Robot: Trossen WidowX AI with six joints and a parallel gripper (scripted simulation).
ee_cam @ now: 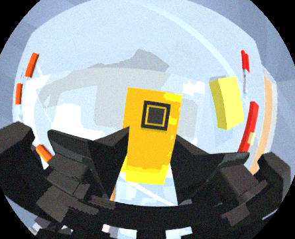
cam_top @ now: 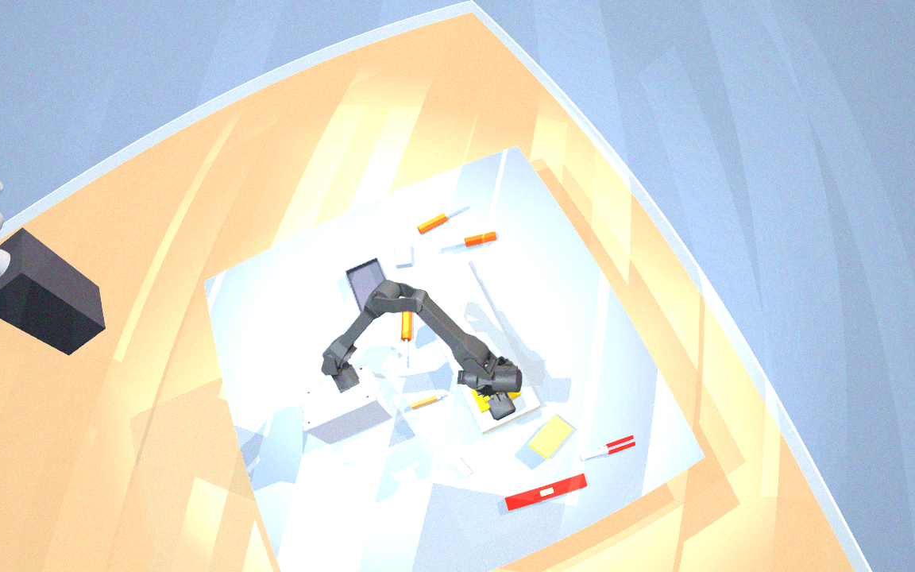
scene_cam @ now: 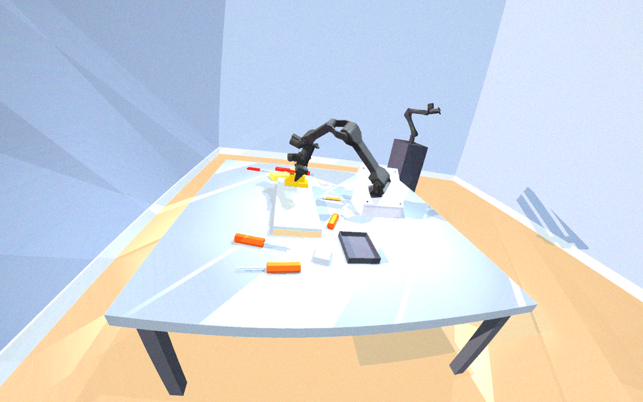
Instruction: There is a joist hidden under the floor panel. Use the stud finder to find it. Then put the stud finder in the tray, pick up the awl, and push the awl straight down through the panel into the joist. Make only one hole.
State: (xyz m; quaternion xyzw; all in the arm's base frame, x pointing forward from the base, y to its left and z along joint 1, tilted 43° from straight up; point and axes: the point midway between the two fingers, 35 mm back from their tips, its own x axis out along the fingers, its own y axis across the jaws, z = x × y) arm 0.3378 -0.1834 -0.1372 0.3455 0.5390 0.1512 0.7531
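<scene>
Right now my gripper tip is 14 cm past the dark tray, 52 cm to the right of it and 5 cm above it. Round my gripper tip: awl 16 cm behind, 9 cm to the left, 6 cm below; then stud finder 1 cm ahead, 2 cm above; then square light 2 cm ahead, 3 cm above.
</scene>
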